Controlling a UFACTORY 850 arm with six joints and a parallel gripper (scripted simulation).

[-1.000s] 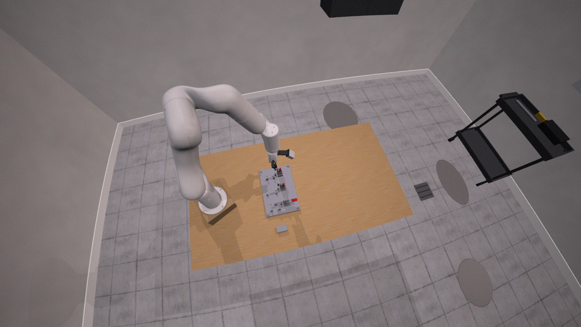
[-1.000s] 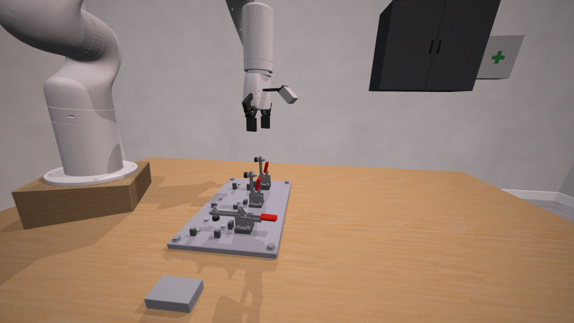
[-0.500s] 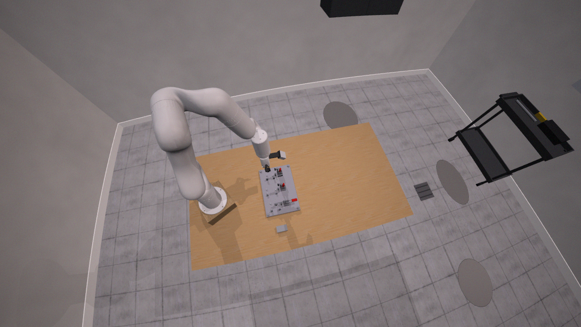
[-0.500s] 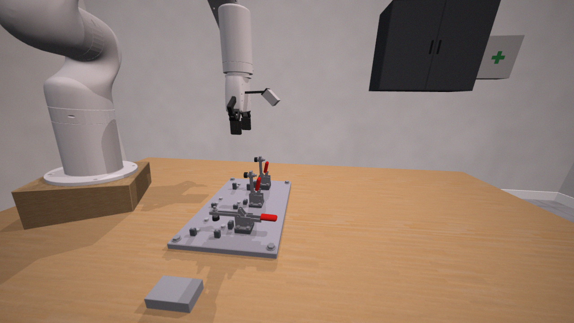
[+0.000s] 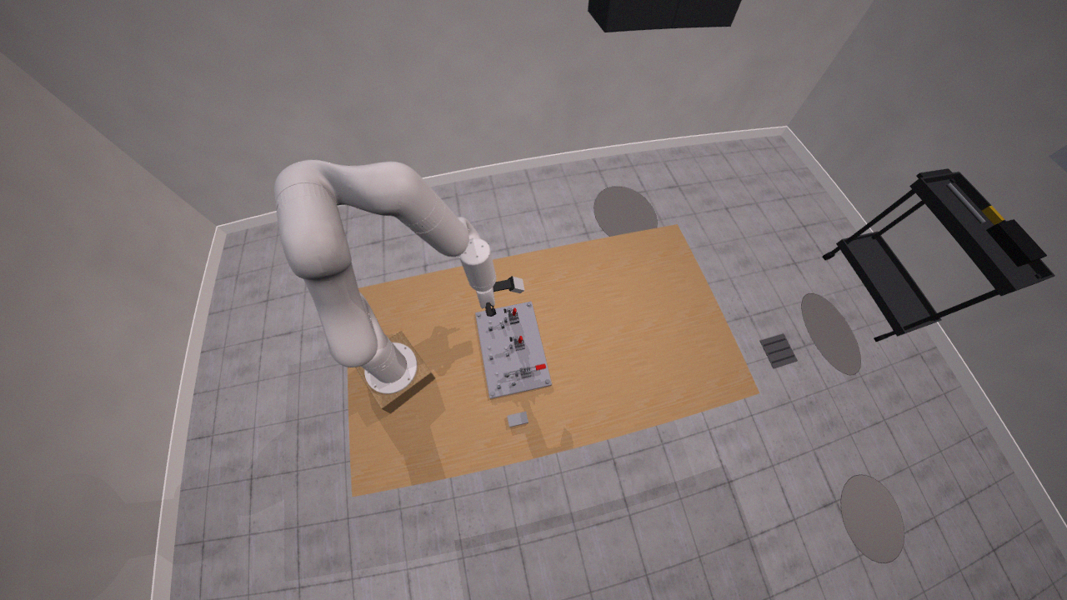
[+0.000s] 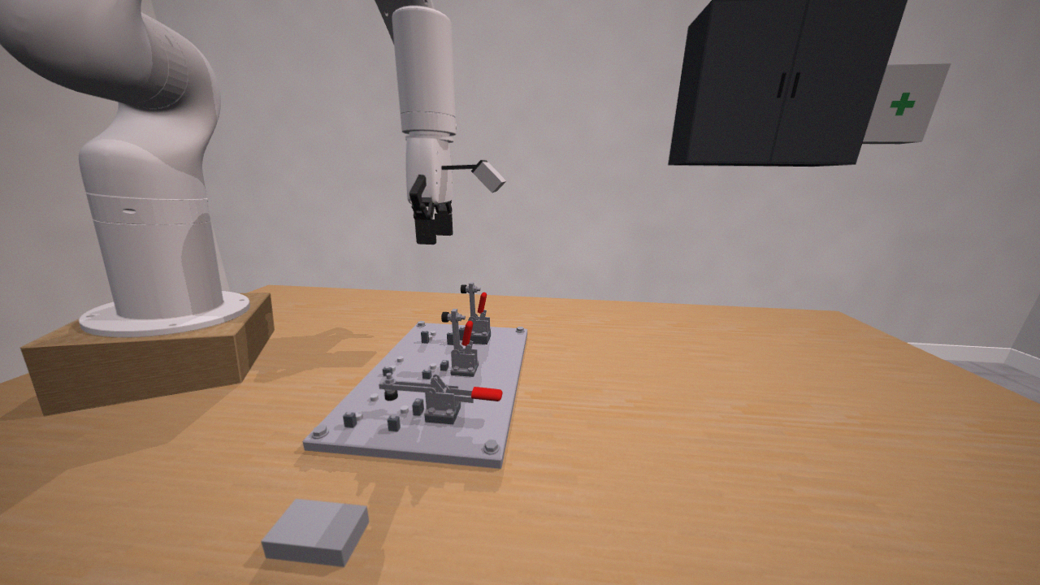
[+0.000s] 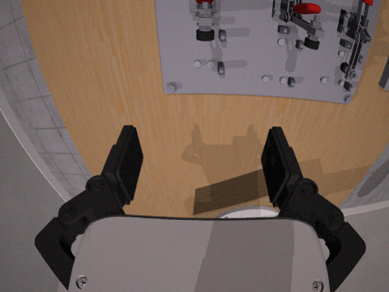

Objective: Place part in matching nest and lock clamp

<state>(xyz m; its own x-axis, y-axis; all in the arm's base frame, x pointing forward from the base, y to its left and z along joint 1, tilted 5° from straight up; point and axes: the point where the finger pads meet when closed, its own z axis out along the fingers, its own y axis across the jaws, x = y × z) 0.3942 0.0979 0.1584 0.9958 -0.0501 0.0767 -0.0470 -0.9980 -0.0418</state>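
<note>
The grey block part lies 380 mm to the right of my hand, 200 mm below it and 10 mm behind it. The rest, counted from my hand: grey fixture plate (210 mm below, 110 mm to the right, 40 mm ahead); then clamp (230 mm to the right, 170 mm below, 60 mm ahead).
</note>
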